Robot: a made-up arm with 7 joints. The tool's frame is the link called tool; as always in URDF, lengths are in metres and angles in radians. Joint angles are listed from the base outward.
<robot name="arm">
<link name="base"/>
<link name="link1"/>
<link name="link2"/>
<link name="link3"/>
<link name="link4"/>
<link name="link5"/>
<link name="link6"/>
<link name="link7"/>
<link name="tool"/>
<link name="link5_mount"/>
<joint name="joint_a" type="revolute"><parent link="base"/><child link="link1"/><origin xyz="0 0 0" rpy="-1.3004 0.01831 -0.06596"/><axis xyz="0 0 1"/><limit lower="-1.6" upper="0.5"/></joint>
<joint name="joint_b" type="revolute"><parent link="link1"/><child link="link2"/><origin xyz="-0.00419 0.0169 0.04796" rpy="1.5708 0 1.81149"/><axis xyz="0 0 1"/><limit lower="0" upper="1.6"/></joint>
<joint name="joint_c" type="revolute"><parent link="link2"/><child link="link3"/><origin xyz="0.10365 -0.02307 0.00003" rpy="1.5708 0 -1.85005"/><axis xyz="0 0 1"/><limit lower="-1.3" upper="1.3"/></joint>
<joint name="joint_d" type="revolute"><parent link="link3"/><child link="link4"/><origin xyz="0 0.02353 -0.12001" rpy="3.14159 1.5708 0"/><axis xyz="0 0 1"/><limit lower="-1.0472" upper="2.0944"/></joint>
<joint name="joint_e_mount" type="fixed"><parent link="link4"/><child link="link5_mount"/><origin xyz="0.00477 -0.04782 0.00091" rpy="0 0 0"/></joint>
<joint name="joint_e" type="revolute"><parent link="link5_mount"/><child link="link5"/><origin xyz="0.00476 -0.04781 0.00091" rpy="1.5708 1.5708 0"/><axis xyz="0 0 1"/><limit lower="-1.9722" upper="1.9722"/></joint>
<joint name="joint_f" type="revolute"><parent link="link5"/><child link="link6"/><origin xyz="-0.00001 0.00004 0.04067" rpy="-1.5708 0 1.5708"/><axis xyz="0 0 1"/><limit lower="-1.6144" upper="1.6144"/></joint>
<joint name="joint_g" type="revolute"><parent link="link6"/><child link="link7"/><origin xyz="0.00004 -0.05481 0.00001" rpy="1.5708 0 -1.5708"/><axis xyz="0 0 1"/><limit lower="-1.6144" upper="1.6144"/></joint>
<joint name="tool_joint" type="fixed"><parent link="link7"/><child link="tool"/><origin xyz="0 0 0" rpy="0 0 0"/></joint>
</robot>
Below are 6 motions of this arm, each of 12 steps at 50 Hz.
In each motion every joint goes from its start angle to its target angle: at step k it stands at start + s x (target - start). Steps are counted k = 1, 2, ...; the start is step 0. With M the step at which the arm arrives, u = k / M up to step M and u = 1 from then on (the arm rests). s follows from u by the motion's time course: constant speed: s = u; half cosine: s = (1 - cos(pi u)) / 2; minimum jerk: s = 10 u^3 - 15 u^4 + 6 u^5.
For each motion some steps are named. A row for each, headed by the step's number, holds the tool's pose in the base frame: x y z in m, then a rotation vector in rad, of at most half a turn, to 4 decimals.
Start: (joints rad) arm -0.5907 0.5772 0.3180 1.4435 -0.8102 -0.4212 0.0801
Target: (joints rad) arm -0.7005 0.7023 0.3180 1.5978 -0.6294 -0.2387 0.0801
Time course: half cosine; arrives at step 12
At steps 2, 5, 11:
2: 0.1930 0.2845 -0.2916 -0.2966 0.3336 1.0168
5: 0.1967 0.2923 -0.2842 -0.2648 0.3940 1.0054
11: 0.2015 0.3073 -0.2683 -0.2070 0.5194 0.9940

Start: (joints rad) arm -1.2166 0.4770 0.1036 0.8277 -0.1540 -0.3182 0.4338
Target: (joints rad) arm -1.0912 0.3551 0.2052 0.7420 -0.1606 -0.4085 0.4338
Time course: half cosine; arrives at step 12
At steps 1, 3, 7, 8, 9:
1: 0.3979 0.1339 -0.0423 0.0559 -0.5356 0.5125
3: 0.3964 0.1318 -0.0477 0.0371 -0.5373 0.5111
7: 0.3898 0.1248 -0.0673 -0.0328 -0.5428 0.5129
8: 0.3879 0.1233 -0.0722 -0.0502 -0.5440 0.5150
9: 0.3862 0.1220 -0.0763 -0.0650 -0.5449 0.5173

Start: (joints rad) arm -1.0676 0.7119 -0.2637 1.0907 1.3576 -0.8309 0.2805
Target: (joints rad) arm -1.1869 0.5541 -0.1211 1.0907 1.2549 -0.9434 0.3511
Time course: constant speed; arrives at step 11
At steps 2, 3, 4, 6, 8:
2: 0.3603 0.1677 -0.1482 1.7409 -0.4407 -0.6496
3: 0.3629 0.1619 -0.1455 1.7121 -0.4742 -0.6356
4: 0.3655 0.1560 -0.1427 1.6829 -0.5075 -0.6217
6: 0.3703 0.1443 -0.1367 1.6235 -0.5732 -0.5944
8: 0.3747 0.1327 -0.1305 1.5627 -0.6376 -0.5678

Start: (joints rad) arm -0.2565 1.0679 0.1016 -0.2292 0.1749 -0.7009 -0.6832
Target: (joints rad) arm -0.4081 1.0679 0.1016 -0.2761 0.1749 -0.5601 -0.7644
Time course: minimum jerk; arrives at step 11
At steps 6, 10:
6: 0.2148 0.1812 -0.0462 1.5273 -0.4912 -1.0089
10: 0.2210 0.1765 -0.0328 1.5574 -0.4913 -0.9786

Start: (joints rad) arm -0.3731 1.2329 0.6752 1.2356 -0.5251 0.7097 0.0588
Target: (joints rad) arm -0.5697 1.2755 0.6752 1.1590 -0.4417 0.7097 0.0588
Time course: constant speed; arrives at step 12
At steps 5, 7, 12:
5: 0.1216 0.4328 -0.0984 -0.2635 0.7624 1.2054
7: 0.1289 0.4325 -0.0908 -0.2552 0.7302 1.1929
12: 0.1455 0.4311 -0.0707 -0.2352 0.6480 1.1648

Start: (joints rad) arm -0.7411 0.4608 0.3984 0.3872 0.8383 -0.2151 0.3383
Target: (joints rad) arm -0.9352 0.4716 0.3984 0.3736 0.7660 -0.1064 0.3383
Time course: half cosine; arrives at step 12
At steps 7, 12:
7: 0.3353 0.1902 -0.0858 0.9883 -0.4879 0.6787
12: 0.3436 0.1860 -0.0626 0.9298 -0.5256 0.7213

